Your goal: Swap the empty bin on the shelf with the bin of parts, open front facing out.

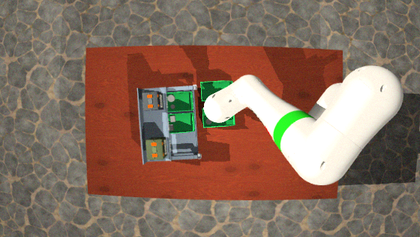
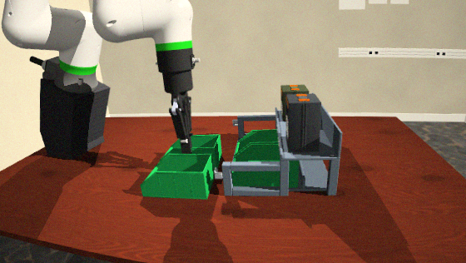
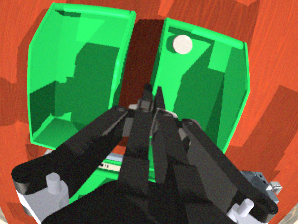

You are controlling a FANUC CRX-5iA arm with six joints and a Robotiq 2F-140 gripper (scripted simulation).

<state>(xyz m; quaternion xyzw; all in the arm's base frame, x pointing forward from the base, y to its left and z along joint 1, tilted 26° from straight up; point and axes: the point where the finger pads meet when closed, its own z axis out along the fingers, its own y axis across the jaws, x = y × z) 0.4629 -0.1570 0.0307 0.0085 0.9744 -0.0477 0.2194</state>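
Now: the grey shelf 25 cm ahead of my hand, 6 cm to the left of it and 1 cm below it.
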